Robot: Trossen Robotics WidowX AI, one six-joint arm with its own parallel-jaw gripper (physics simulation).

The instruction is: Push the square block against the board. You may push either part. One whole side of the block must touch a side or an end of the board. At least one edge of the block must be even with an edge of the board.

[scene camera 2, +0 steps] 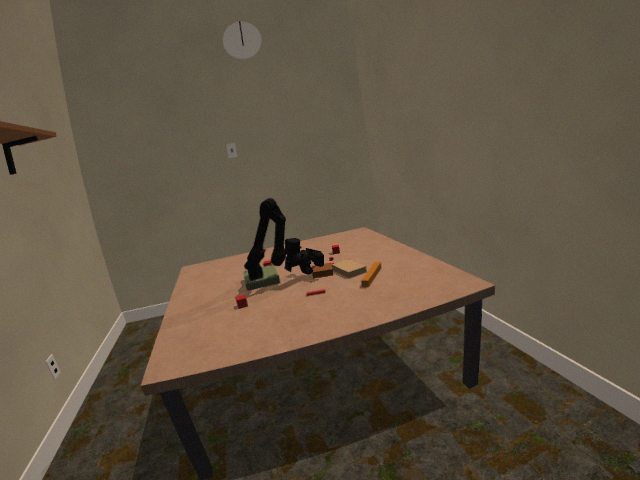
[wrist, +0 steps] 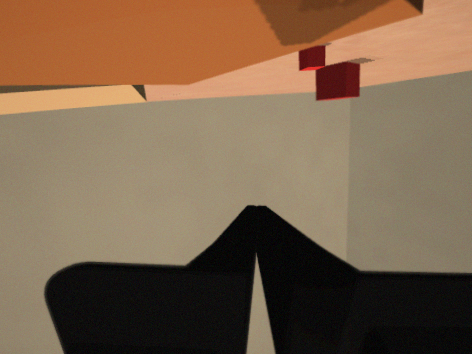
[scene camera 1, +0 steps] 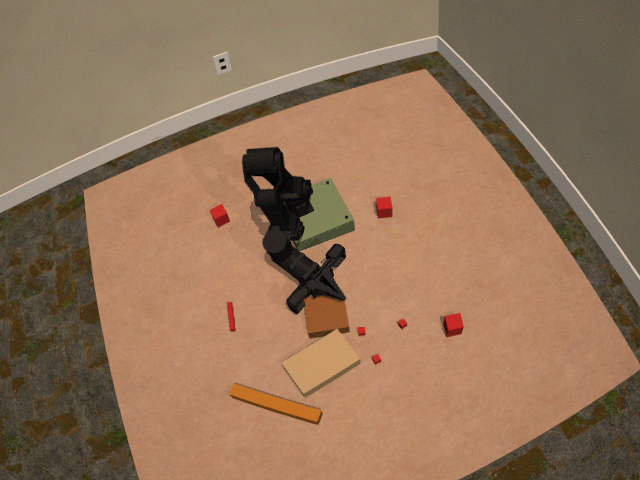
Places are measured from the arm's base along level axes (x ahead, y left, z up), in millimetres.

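Pixels of known places: gripper, between the fingertips: [scene camera 2: 320,252] [wrist: 255,215] [scene camera 1: 345,299]; arm's base, origin of its link: [scene camera 2: 255,277] [scene camera 1: 299,207].
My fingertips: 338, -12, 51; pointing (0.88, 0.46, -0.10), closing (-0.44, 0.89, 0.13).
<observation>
For each thing: its top centre in the pictures, then the offset to it from my fingertips, as dx, dy, dz.
- brown square block, centre of its top: [wrist: 113,51] [scene camera 1: 325,312] [scene camera 2: 321,267] -20, -46, -61
- pale tan board, centre of its top: [scene camera 1: 320,361] [scene camera 2: 348,265] +95, -108, -61
- orange bar, centre of its top: [scene camera 1: 274,402] [scene camera 2: 371,270] +152, -248, -62
- larger red cube, centre of its top: [wrist: 337,98] [scene camera 1: 454,321] [scene camera 2: 335,246] +150, +219, -53
- red rod, centre of its top: [scene camera 1: 230,315] [scene camera 2: 315,291] -121, -266, -79
The brown square block [scene camera 1: 326,316] [scene camera 2: 322,270] [wrist: 125,42] lies flat in front of the arm. The pale tan board [scene camera 1: 320,362] [scene camera 2: 349,267] [wrist: 75,99] lies flat just beyond it, turned at an angle to the block. In scene camera 1 one board corner is at or very near the block's front side, and a wedge-shaped gap opens to the left. No whole block side lies along the board. My gripper [scene camera 1: 343,297] [wrist: 255,215] is shut and empty, its tips by the block's rear right corner in scene camera 1. Contact and exact height are unclear.
An orange bar [scene camera 1: 276,403] [scene camera 2: 371,274] lies beyond the board. Several small red cubes lie right of block and board, with a larger red cube [scene camera 1: 453,324] [scene camera 2: 335,249] farther right. A red rod [scene camera 1: 231,316] [scene camera 2: 315,292] lies left. The green base [scene camera 1: 330,209] [scene camera 2: 262,280] is behind.
</observation>
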